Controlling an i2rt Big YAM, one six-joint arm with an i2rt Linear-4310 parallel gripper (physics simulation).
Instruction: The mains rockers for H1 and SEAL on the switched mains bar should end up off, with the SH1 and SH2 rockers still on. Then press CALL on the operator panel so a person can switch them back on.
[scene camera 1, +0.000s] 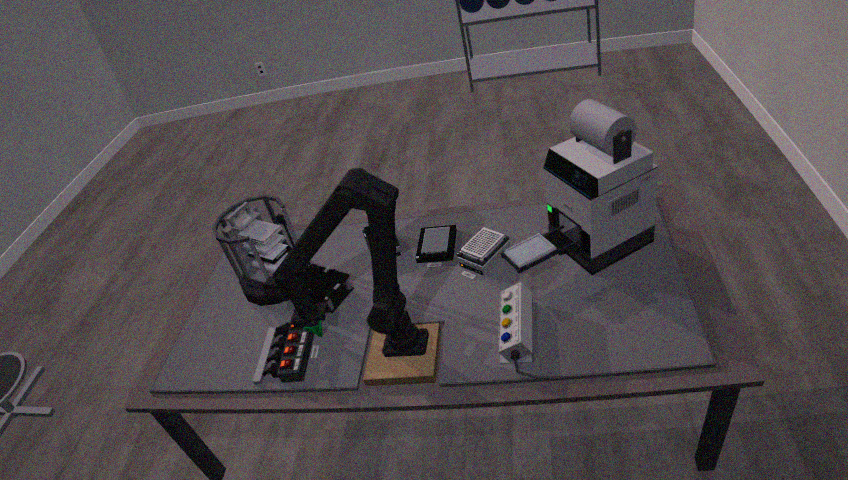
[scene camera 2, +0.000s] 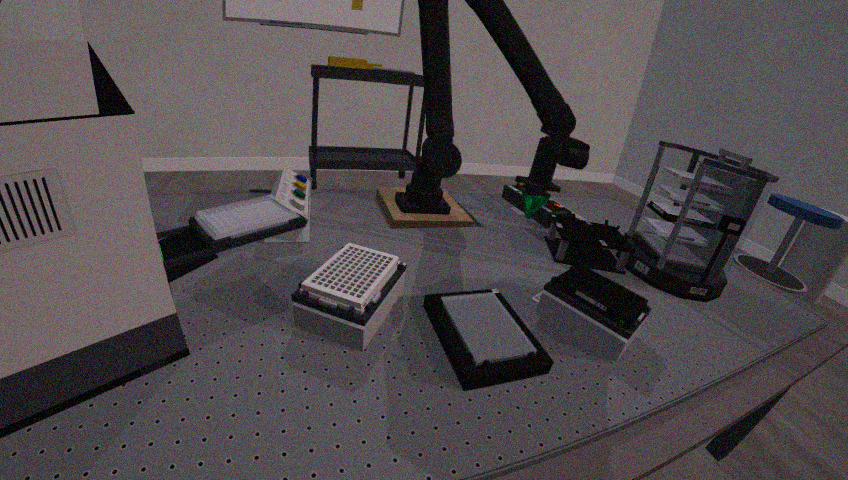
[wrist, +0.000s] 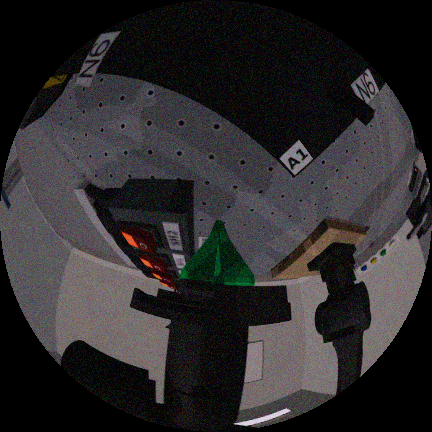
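Pixels of known places: gripper, fingertip midpoint: (scene camera 1: 321, 335) (scene camera 2: 527, 218) (wrist: 217, 223); arm's base at its link origin: (scene camera 1: 406, 344) (scene camera 2: 421, 206) (wrist: 332, 254).
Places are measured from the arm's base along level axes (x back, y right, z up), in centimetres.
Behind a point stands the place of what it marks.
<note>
The switched mains bar (scene camera 1: 303, 356) {y -28.9, x 5.3, z 2.1 cm} (scene camera 2: 515, 200) {y -28.9, x 4.7, z 0.3 cm} (wrist: 160, 192) {y -32.6, x -9.3, z 0.6 cm} lies at the left front of the table. In scene camera 1, three rockers glow orange, and a small orange glow shows at the far end, partly hidden by the gripper. In the wrist view the SH2 rocker (wrist: 138, 240) {y -33.9, x -6.7, z 3.7 cm} is nearest and lit, with more lit rockers behind it; their labels are too small to read. My gripper (scene camera 1: 315, 328) {y -27.2, x -5.0, z -0.7 cm} (scene camera 2: 533, 206) {y -27.2, x -5.0, z -0.7 cm} (wrist: 217, 223) {y -27.2, x -5.0, z -0.7 cm} is shut and empty, its green fingertips beside the SH2 end of the bar. The operator panel (scene camera 1: 522, 327) {y 32.6, x 1.2, z 6.3 cm} (scene camera 2: 283, 186) {y 31.4, x -6.4, z 6.6 cm} has white, green, yellow and blue buttons; CALL is unreadable.
A black stand (scene camera 1: 336, 289) {y -24.3, x -19.2, z 4.4 cm} (scene camera 2: 589, 240) {y -27.2, x -27.5, z 4.6 cm} is close behind the gripper, and a clear-walled carousel (scene camera 1: 252, 255) {y -48.2, x -20.8, z 19.0 cm} (scene camera 2: 684, 276) {y -43.5, x -40.6, z 3.0 cm} stands beyond it. The arm's wooden base (scene camera 1: 380, 371) {y -5.7, x 9.5, z 0.2 cm} (scene camera 2: 428, 221) {y 0.5, x -7.6, z -0.6 cm} is between bar and panel. A white instrument (scene camera 1: 624, 220) {y 62.9, x -31.5, z 13.0 cm} stands at the right back.
</note>
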